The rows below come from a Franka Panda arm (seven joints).
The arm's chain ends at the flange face. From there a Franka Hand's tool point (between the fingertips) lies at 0.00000 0.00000 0.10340 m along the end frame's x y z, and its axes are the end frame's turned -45 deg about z.
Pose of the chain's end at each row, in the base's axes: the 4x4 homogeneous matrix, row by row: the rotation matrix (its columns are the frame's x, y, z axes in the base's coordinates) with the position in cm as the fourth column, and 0 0 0 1 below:
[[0.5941, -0.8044, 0.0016, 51.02], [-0.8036, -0.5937, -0.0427, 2.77], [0.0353, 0.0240, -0.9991, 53.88], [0, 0, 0, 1]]
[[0.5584, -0.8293, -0.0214, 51.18], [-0.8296, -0.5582, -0.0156, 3.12], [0.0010, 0.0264, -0.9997, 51.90], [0, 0, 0, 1]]
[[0.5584, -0.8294, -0.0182, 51.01], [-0.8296, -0.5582, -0.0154, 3.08], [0.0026, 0.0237, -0.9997, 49.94], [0, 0, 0, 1]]
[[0.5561, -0.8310, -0.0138, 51.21], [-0.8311, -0.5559, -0.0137, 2.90], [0.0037, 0.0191, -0.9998, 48.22], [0, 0, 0, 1]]
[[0.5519, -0.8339, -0.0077, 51.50], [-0.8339, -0.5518, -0.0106, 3.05], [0.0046, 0.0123, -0.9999, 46.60], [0, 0, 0, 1]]
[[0.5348, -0.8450, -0.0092, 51.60], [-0.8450, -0.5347, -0.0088, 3.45], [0.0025, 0.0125, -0.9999, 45.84], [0, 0, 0, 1]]
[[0.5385, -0.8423, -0.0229, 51.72], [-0.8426, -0.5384, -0.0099, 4.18], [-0.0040, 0.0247, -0.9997, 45.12], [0, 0, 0, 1]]
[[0.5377, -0.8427, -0.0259, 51.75], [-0.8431, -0.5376, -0.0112, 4.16], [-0.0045, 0.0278, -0.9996, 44.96], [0, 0, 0, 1]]
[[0.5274, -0.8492, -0.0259, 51.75], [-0.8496, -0.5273, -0.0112, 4.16], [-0.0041, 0.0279, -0.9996, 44.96], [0, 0, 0, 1]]
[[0.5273, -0.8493, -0.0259, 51.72], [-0.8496, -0.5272, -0.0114, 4.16], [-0.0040, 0.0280, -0.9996, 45.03], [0, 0, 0, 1]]
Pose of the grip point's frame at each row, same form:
[[0.9889, -0.1487, 0.0016, 51.04], [-0.1484, -0.9880, -0.0427, 2.33], [0.0080, 0.0419, -0.9991, 43.55], [0, 0, 0, 1]]
[[0.9813, -0.1916, -0.0214, 50.96], [-0.1919, -0.9813, -0.0156, 2.96], [-0.0180, 0.0194, -0.9997, 41.56], [0, 0, 0, 1]]
[[0.9813, -0.1916, -0.0182, 50.82], [-0.1919, -0.9813, -0.0154, 2.92], [-0.0149, 0.0186, -0.9997, 39.60], [0, 0, 0, 1]]
[[0.9808, -0.1944, -0.0138, 51.07], [-0.1946, -0.9808, -0.0137, 2.76], [-0.0109, 0.0161, -0.9998, 37.88], [0, 0, 0, 1]]
[[0.9799, -0.1994, -0.0077, 51.42], [-0.1995, -0.9798, -0.0106, 2.94], [-0.0054, 0.0120, -0.9999, 36.26], [0, 0, 0, 1]]
[[0.9757, -0.2193, -0.0092, 51.50], [-0.2194, -0.9756, -0.0088, 3.36], [-0.0071, 0.0106, -0.9999, 35.50], [0, 0, 0, 1]]
[[0.9764, -0.2148, -0.0229, 51.48], [-0.2151, -0.9765, -0.0099, 4.08], [-0.0203, 0.0146, -0.9997, 34.78], [0, 0, 0, 1]]
[[0.9761, -0.2157, -0.0259, 51.48], [-0.2160, -0.9763, -0.0112, 4.04], [-0.0228, 0.0165, -0.9996, 34.62], [0, 0, 0, 1]]
[[0.9734, -0.2275, -0.0259, 51.48], [-0.2279, -0.9736, -0.0112, 4.04], [-0.0226, 0.0168, -0.9996, 34.62], [0, 0, 0, 1]]
[[0.9734, -0.2277, -0.0259, 51.45], [-0.2280, -0.9735, -0.0114, 4.04], [-0.0226, 0.0170, -0.9996, 34.69], [0, 0, 0, 1]]

